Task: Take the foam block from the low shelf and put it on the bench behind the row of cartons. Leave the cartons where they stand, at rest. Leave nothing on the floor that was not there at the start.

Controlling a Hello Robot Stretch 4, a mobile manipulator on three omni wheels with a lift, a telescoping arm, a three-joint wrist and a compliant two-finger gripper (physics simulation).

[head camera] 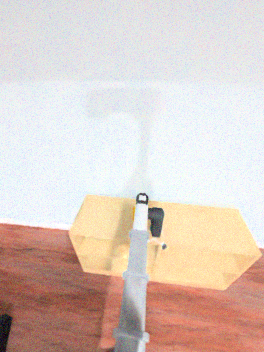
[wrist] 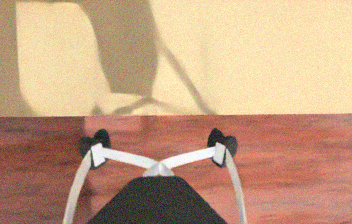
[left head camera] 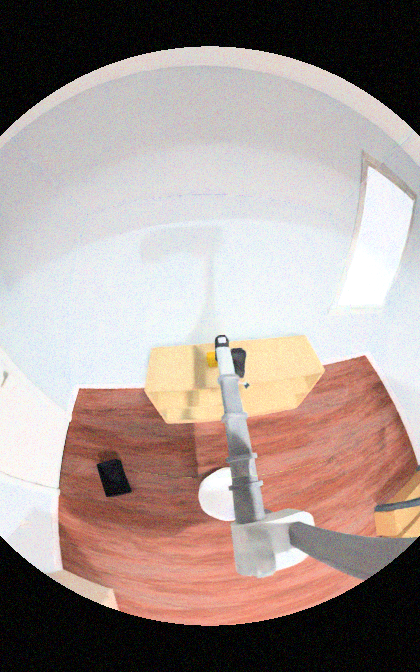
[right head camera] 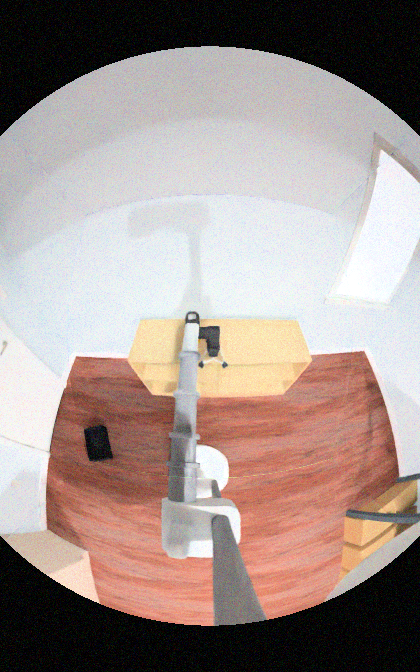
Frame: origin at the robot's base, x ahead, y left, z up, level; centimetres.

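Where they show: gripper, between the fingertips: (head camera: 152,246) (wrist: 159,141).
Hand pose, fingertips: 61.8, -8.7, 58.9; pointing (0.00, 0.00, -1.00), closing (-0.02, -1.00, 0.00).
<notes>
After its pixels a point has its place, as x, y, z.
A yellow foam block (head camera: 134,213) @[83.0, 4.6, 62.8] (left head camera: 212,359) lies on top of the low tan shelf unit (head camera: 200,225) @[81.9, -42.2, 58.2] (left head camera: 280,360) (right head camera: 270,340) (wrist: 275,60) @[71.4, -23.0, 58.3], mostly hidden by the arm in the head view and partly in the left head view. It does not show in the wrist view. My gripper (right head camera: 213,365) (wrist: 159,141) @[61.8, -8.7, 58.9] points down near the shelf's front edge, to the right of the block. Its fingers stand apart with nothing between them. In the wrist view the fingertips appear against the floor, just past the shelf edge. I cannot make out the bench or cartons for certain.
The extended arm (head camera: 134,300) @[23.0, -0.2, 100.6] (left head camera: 237,435) (right head camera: 185,415) crosses over the shelf. A black box (left head camera: 114,478) (right head camera: 98,443) lies on the floor at left. Tan box shapes (right head camera: 362,530) with a dark bar stand at right. A pale box-like piece (right head camera: 75,575) stands at lower left. A wall rises behind the shelf.
</notes>
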